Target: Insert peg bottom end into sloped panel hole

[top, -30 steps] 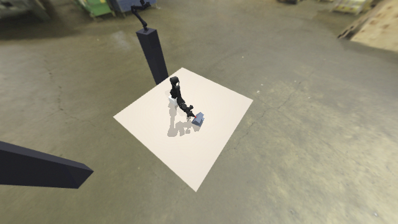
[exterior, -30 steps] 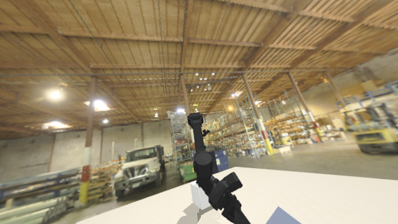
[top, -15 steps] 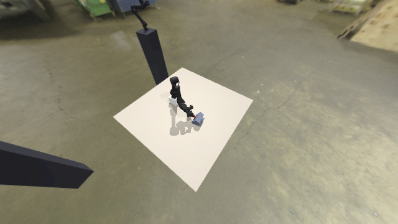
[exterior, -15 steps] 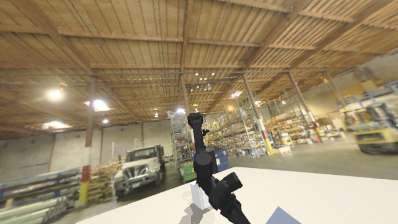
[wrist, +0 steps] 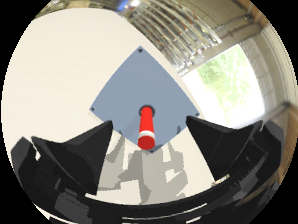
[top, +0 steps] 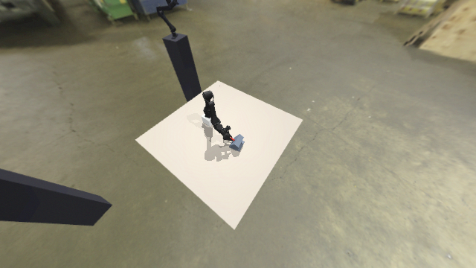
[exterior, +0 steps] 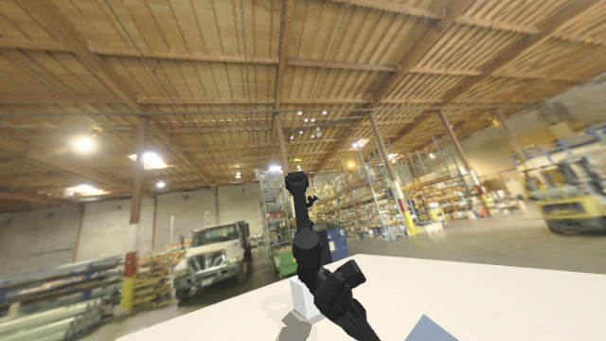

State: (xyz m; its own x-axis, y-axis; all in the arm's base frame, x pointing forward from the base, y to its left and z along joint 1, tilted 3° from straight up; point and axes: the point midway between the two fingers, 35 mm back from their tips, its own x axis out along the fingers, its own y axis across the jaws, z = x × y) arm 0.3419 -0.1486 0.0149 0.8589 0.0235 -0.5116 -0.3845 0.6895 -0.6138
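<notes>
My gripper tip is now 10 mm past the red round peg. From my gripper tip the other things lie so: grey-blue sloped panel 40 mm ahead, 30 mm below.
</notes>
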